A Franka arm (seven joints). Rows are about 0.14 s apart.
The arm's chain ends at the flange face. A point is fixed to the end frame.
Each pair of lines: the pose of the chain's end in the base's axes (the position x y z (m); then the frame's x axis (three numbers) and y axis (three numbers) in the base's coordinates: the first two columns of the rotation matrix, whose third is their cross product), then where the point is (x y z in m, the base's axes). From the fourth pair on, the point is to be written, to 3 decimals.
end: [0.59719 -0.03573 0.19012 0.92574 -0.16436 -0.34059 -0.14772 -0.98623 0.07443]
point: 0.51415 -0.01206 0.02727
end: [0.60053 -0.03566 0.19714 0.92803 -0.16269 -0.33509 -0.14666 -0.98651 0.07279]
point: 0.51844 -0.01199 0.03381
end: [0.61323 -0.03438 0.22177 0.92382 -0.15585 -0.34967 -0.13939 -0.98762 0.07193]
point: 0.52852 -0.01073 0.05978
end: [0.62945 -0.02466 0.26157 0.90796 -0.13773 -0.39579 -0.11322 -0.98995 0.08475]
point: 0.536 -0.004 0.104
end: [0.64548 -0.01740 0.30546 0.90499 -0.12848 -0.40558 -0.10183 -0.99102 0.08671]
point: 0.550 0.002 0.149
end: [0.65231 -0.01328 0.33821 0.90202 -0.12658 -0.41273 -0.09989 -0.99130 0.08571]
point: 0.556 0.006 0.182
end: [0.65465 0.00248 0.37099 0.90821 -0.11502 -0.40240 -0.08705 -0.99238 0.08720]
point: 0.560 0.020 0.214
